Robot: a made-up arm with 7 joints.
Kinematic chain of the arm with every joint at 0, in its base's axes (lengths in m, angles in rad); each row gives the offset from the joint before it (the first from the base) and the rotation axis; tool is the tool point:
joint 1: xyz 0 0 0 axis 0 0.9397 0.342
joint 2: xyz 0 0 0 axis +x
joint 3: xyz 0 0 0 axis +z
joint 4: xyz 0.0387 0 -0.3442 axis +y
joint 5: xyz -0.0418 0 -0.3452 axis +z
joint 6: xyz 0 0 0 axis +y
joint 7: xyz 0 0 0 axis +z
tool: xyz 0 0 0
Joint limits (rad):
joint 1: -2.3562..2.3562
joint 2: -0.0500..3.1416
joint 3: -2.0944..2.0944
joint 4: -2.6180..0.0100
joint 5: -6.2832..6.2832
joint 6: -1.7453..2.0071
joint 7: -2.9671..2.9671
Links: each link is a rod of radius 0.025 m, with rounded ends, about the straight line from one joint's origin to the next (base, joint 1, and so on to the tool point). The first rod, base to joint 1, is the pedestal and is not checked.
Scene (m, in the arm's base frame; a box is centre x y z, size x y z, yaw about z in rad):
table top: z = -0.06
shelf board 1: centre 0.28 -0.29 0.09 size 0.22 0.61 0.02 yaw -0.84
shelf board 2: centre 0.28 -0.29 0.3 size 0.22 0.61 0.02 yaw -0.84
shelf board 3: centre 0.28 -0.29 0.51 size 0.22 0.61 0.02 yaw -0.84
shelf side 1: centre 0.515 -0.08 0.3 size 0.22 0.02 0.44 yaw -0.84
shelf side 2: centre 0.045 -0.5 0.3 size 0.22 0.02 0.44 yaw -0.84
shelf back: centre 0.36 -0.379 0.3 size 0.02 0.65 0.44 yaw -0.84
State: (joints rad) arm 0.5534 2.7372 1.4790 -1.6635 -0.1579 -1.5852 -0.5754
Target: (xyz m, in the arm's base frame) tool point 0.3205 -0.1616 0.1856
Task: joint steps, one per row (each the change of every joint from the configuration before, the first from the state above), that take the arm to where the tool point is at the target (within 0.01 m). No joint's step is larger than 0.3 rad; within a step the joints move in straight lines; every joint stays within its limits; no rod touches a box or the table.
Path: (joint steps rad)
1: -0.0380 -0.1727 0.0296 -0.1495 0.0000 0.0000 0.0000
2: -0.0380 -0.1727 0.0297 -0.1495 0.0000 0.0000 0.0000
3: 0.0896 -0.0835 -0.0933 -0.2603 0.0000 0.0000 0.0000
4: 0.0897 -0.0835 -0.0934 -0.2604 0.0000 0.0000 0.0000
5: 0.0329 0.2209 -0.0171 0.1760 0.0000 0.0000 0.0000
6: 0.0329 0.2208 -0.0171 0.1759 0.0000 0.0000 0.0000

